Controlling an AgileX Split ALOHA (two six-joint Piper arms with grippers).
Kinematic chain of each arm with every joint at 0, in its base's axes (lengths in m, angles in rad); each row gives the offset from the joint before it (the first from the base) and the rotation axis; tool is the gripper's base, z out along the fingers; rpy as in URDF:
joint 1: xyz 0 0 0.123 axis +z
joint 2: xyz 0 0 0 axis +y
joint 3: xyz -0.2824 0 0.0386 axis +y
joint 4: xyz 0.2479 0 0.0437 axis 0.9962 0 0.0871
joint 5: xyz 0 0 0 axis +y
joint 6: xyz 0.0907 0 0.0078 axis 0.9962 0 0.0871
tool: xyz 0 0 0 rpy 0 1.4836 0
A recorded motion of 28 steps. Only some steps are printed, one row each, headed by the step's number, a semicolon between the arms.
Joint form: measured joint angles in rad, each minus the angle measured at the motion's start. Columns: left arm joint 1, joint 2, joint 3, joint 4, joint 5, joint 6; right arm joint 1, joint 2, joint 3, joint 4, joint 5, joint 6.
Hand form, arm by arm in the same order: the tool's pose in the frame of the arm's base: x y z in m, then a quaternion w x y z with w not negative. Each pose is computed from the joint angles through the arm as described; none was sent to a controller.
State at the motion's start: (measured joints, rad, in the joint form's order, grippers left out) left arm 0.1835 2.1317 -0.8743 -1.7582 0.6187 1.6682; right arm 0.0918 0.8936 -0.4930 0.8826 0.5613 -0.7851
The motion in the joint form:
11: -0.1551 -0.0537 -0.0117 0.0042 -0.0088 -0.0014; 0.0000 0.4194 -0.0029 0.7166 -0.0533 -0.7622
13: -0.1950 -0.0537 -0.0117 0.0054 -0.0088 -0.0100; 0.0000 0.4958 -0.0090 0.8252 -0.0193 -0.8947
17: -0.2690 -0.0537 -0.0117 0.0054 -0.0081 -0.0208; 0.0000 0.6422 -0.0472 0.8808 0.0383 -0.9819
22: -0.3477 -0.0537 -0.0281 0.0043 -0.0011 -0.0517; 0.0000 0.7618 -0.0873 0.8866 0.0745 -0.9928
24: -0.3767 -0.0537 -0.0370 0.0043 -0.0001 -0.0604; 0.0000 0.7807 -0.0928 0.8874 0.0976 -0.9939
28: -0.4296 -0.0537 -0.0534 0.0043 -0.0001 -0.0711; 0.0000 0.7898 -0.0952 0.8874 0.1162 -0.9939
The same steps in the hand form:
11: 0.3465 -0.0416 0.0746 0.26490 0.01517 0.91787 -0.29516; 0.2219 0.0650 0.2030 0.38409 -0.12007 0.87848 0.25754
13: 0.3445 -0.0554 0.0746 0.25750 0.03010 0.91758 -0.30138; 0.2311 0.0681 0.1917 0.38058 -0.12766 0.87550 0.26901
17: 0.3395 -0.0807 0.0746 0.24450 0.05915 0.91606 -0.31235; 0.2485 0.0736 0.1692 0.35169 -0.13636 0.87959 0.28990
22: 0.3364 -0.1084 0.0779 0.23452 0.08360 0.91086 -0.32915; 0.2619 0.0774 0.1486 0.31947 -0.13276 0.88658 0.30705
24: 0.3355 -0.1186 0.0796 0.23229 0.09421 0.90851 -0.33434; 0.2632 0.0792 0.1460 0.31437 -0.13382 0.88452 0.31764
28: 0.3330 -0.1373 0.0826 0.22897 0.11563 0.90384 -0.34245; 0.2635 0.0805 0.1450 0.31186 -0.13507 0.88213 0.32611

